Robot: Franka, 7 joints.
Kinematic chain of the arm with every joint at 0, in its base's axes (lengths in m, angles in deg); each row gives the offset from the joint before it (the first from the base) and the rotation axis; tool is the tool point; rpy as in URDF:
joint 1: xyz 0 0 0.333 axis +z
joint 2: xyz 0 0 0 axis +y
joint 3: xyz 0 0 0.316 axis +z
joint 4: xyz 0.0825 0 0 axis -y
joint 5: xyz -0.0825 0 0.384 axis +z
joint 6: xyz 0 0 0 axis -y
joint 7: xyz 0.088 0 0 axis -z
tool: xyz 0 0 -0.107 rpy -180 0 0
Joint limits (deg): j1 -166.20..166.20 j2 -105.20..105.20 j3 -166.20..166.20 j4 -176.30..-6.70 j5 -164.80..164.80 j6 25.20..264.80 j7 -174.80..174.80
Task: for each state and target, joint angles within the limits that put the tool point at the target. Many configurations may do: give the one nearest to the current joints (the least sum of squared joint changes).
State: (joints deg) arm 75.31 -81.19 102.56 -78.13 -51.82 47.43 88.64
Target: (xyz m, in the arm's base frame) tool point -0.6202 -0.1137 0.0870
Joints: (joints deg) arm 57.96 -102.98 119.91 -69.04 -53.47 66.40 88.64
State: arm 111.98 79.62 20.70 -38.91 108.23 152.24 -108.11
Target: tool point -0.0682 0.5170 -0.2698
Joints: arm 96.91 99.59 5.82 -62.05 110.28 161.31 -108.11
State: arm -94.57 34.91 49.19 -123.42 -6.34 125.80 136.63
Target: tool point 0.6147 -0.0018 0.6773
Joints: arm -72.86 5.56 75.97 -91.97 -5.55 132.18 136.63
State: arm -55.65 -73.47 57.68 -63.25 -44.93 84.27 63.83
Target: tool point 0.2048 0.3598 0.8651
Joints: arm -60.21 -64.13 51.82 -75.61 -43.32 78.75 63.83
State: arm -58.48 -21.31 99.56 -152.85 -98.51 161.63 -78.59
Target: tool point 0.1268 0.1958 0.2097
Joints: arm -67.67 4.92 94.37 -170.77 -109.71 195.64 -78.59
